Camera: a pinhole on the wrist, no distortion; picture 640 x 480 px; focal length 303.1 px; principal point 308.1 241.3 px. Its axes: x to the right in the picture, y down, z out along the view. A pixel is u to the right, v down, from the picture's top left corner.
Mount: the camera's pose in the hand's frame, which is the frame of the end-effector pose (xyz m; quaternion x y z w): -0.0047 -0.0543 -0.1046 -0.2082 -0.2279 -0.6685 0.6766
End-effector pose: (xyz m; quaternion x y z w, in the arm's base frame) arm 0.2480 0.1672 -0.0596 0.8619 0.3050 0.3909 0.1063
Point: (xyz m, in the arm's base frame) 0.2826 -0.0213 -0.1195
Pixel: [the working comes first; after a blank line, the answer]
In the camera's frame: -0.0631 -0.1215 0.2469

230.6 92.2
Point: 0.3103 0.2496 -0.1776
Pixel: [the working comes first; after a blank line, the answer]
In the camera's frame: 0.1644 0.0194 0.1699

601.3 275.9
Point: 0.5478 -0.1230 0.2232
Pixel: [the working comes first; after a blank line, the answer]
In the camera's frame: -0.3632 0.1658 0.4069

37.6 364.8
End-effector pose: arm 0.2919 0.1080 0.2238 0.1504 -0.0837 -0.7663 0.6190
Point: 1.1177 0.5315 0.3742
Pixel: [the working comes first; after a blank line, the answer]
In the camera's frame: -0.6577 -0.5684 0.4258

outside the picture
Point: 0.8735 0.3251 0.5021
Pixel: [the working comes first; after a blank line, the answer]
In the camera's frame: -0.4184 -0.3355 0.5099

59.4 41.9
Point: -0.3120 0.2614 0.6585
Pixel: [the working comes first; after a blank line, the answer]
In the camera's frame: 0.7385 -0.0776 0.3396

outside the picture
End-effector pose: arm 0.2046 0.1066 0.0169 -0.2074 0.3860 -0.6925 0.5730
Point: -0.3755 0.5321 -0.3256
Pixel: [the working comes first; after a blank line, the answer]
In the camera's frame: -0.3304 -0.2151 -0.5649

behind the camera
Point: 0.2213 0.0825 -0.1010
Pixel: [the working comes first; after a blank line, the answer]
In the camera's frame: -0.0969 0.0459 0.1324

86.1 346.4
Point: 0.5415 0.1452 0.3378
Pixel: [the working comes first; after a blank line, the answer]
In the camera's frame: 0.2998 -0.1558 0.4501

510.0 136.4
